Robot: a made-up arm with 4 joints.
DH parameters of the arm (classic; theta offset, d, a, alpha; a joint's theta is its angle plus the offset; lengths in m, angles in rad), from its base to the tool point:
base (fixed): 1.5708 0.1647 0 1.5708
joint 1: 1.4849 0 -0.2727 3.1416
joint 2: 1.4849 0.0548 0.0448 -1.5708
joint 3: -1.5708 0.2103 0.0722 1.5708
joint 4: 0 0.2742 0.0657 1.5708
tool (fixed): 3.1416 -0.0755 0 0
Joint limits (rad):
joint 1: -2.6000..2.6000
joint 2: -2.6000..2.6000
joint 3: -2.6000..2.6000
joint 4: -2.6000..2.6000
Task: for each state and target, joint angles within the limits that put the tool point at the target. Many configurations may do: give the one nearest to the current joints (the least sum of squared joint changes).
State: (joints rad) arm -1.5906 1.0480 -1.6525 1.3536
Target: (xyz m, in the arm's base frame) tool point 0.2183 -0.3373 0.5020
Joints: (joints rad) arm -1.6861 1.2711 -1.5163 1.3513
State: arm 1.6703 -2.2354 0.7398 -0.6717
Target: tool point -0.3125 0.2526 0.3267
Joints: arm 1.2660 -2.4779 0.3611 -0.7694
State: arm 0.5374 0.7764 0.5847 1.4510
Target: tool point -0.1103 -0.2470 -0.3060
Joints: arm 0.2828 0.5937 0.1817 1.4383
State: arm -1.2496 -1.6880 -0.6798 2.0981
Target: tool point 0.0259 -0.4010 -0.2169
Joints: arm -1.1670 -1.4462 -0.2200 1.9246
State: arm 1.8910 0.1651 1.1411 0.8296
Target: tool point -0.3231 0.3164 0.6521
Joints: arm 2.3012 -0.1365 1.6450 0.7436
